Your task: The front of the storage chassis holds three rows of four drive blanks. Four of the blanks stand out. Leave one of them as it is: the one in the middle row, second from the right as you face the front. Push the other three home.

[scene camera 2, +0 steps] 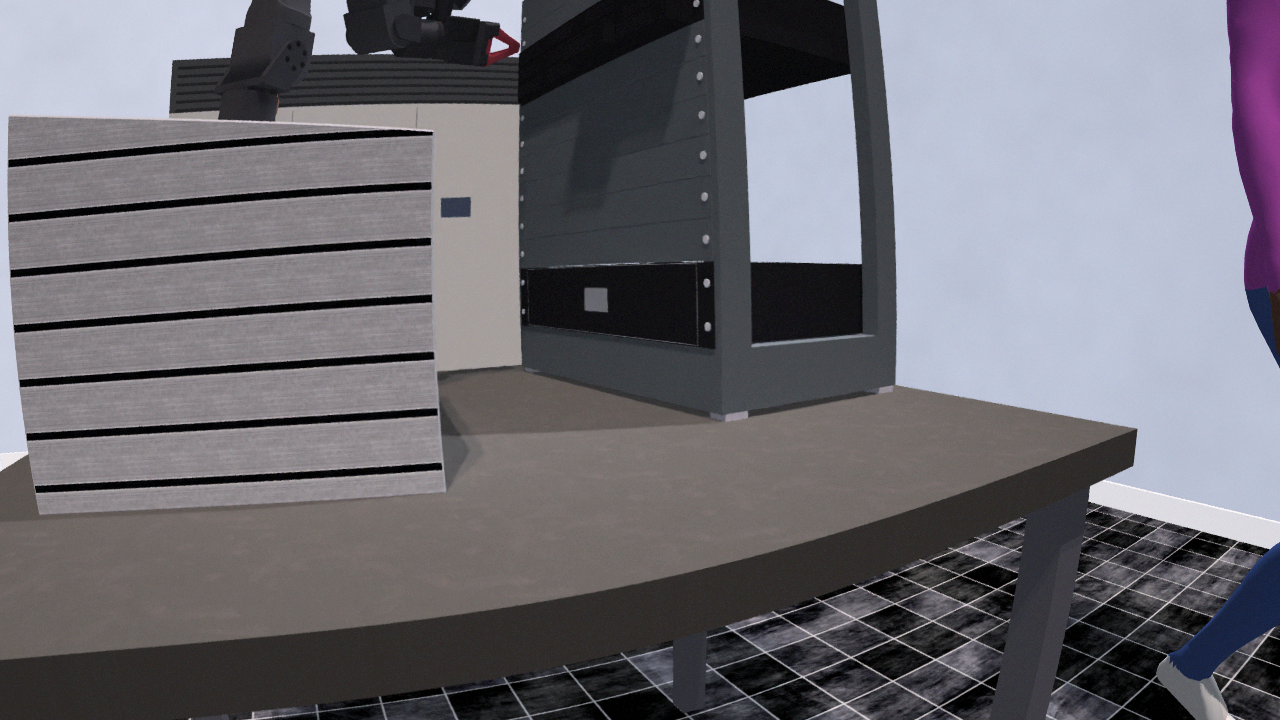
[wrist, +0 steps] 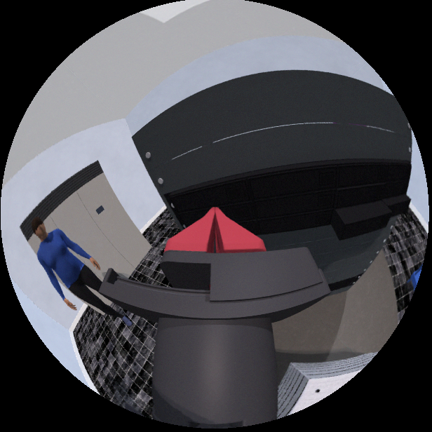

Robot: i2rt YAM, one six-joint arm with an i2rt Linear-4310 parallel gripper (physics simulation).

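Frame: origin at the arm's base, x right, y back, z down, level; millimetres.
Where they show: gripper, fingertip midpoint: [scene camera 2: 518,47].
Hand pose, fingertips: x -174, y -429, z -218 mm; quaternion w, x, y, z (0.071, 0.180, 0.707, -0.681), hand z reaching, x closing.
After its pixels a point has its place.
The black storage chassis [scene camera 2: 617,40] @(x 88, y -417, z -151 mm) [wrist: 300,169] sits high in the rack. In scene camera 2 its front is seen steeply from the side and its blanks cannot be told apart. In the wrist view one dark blank [wrist: 362,211] stands out right of the fingers, and another protruding blank [wrist: 398,202] shows at the far right. Their rows are hard to tell. The blanks at left and centre are dark and look about level, partly hidden by the fingers. My gripper [scene camera 2: 516,46] @(x -174, y -429, z -218 mm) [wrist: 214,212] is shut and empty, its red tips in front of the chassis's left part; contact cannot be told.
Grey rack panels [scene camera 2: 617,170] @(x 34, y -455, z 4 mm) lie below the chassis, and a grey panel [wrist: 290,100] lies above it. A ribbed light block [scene camera 2: 223,313] @(x 228, y 39, z 142 mm) stands on the table [scene camera 2: 626,501] @(x 371, y -206, z 282 mm) before the rack. A person in blue [wrist: 60,255] stands at left in the wrist view.
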